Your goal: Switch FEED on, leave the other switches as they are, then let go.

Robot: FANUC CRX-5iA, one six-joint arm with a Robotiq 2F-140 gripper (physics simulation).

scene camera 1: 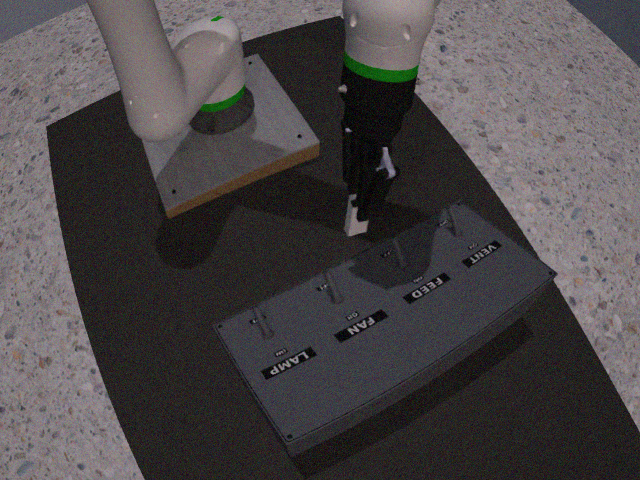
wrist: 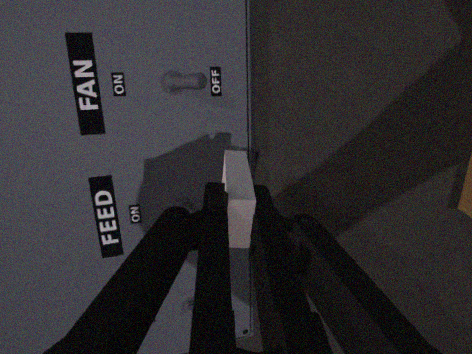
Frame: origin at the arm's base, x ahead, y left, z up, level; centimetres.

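Seen in the pictures: gripper, fingertip midpoint: (scene camera 1: pixel 355 230) (wrist: pixel 233 169); arm's base at its link origin: (scene camera 1: pixel 220 109).
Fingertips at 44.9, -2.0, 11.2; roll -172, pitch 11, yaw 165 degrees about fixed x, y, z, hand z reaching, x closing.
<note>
Offsets run from my fingertips to a thing's top centre, as dx, dy, dz. Level surfaces: height alone.
The grey switch panel (scene camera 1: pixel 392 351) (wrist: pixel 45 165) has four levers. The FEED lever {+5.2, +5.0, -2.5} (scene camera 1: pixel 399 254) lies in the arm's shadow and leans toward its OFF mark; in the wrist view the gripper hides it. The FAN lever {+3.4, -6.9, -2.5} (scene camera 1: pixel 333 288) (wrist: pixel 185 81), LAMP lever {+1.7, -18.8, -2.5} (scene camera 1: pixel 263 324) and VENT lever {+6.9, +16.9, -2.5} (scene camera 1: pixel 452 223) lean toward OFF too. My gripper (scene camera 1: pixel 356 227) (wrist: pixel 233 169) is shut with nothing between its pale fingertips. It points down by the panel's OFF-side edge, near FEED and apart from the levers; its exact height is hard to tell.
The panel stands on a dark table top {dz -15.5} (scene camera 1: pixel 118 310). The robot's base plate (scene camera 1: pixel 273 118) with a wooden edge is behind it, on the OFF side. Speckled floor (scene camera 1: pixel 516 129) surrounds the table. The arm's shadow falls across the panel's FEED area.
</note>
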